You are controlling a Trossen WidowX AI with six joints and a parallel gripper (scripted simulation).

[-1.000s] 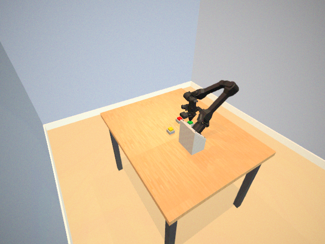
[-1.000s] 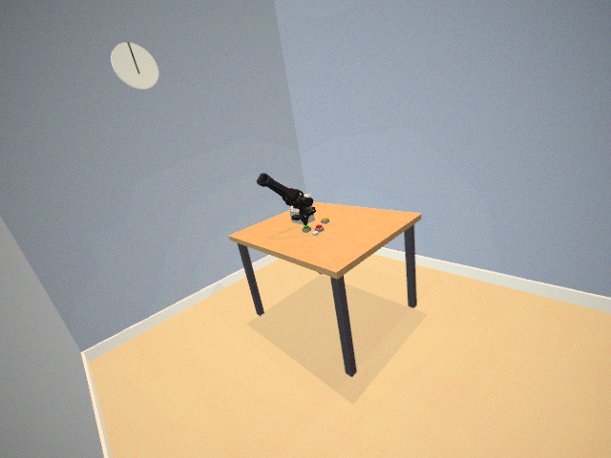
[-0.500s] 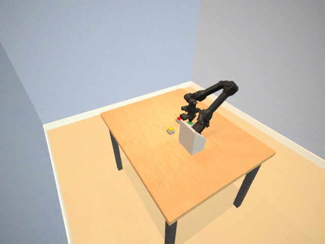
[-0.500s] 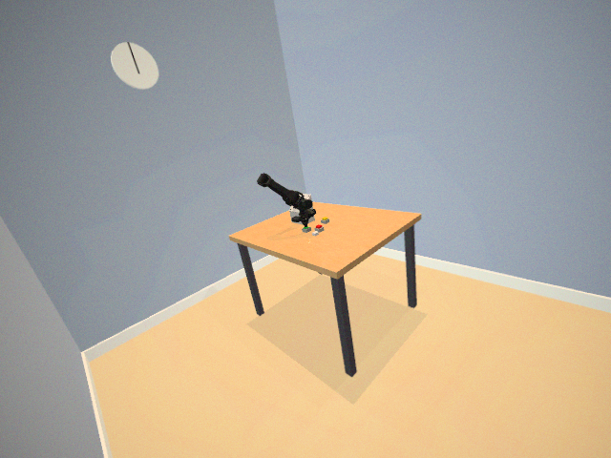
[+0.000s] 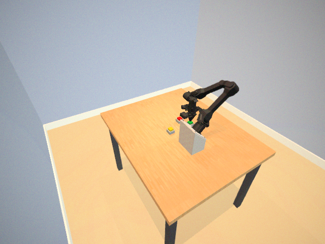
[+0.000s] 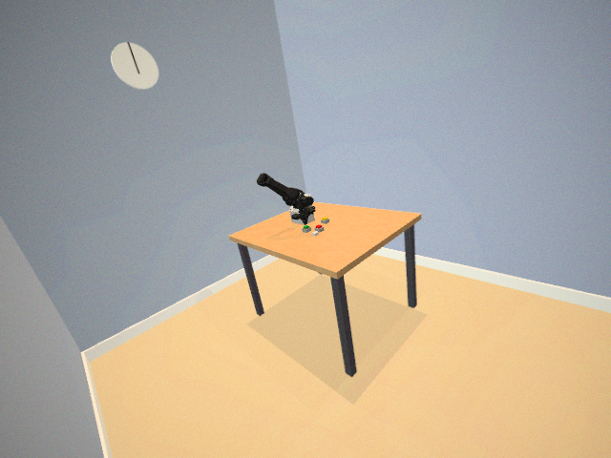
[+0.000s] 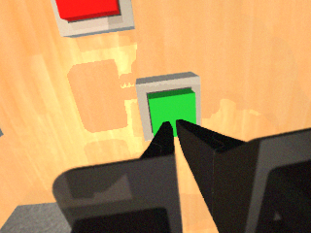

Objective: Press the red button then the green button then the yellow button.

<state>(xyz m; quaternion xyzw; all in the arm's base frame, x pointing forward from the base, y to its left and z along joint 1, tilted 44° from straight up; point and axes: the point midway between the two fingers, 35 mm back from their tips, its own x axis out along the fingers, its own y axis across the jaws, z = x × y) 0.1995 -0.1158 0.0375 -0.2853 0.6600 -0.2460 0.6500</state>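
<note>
Now: gripper tip 2 cm above the green button. From my gripper tip the other things lie so: red button: 9 cm ahead, 4 cm to the left, 2 cm below; then yellow button: 1 cm ahead, 18 cm to the left, 2 cm below; then small white block: 11 cm ahead, 2 cm to the right, 4 cm below.
</note>
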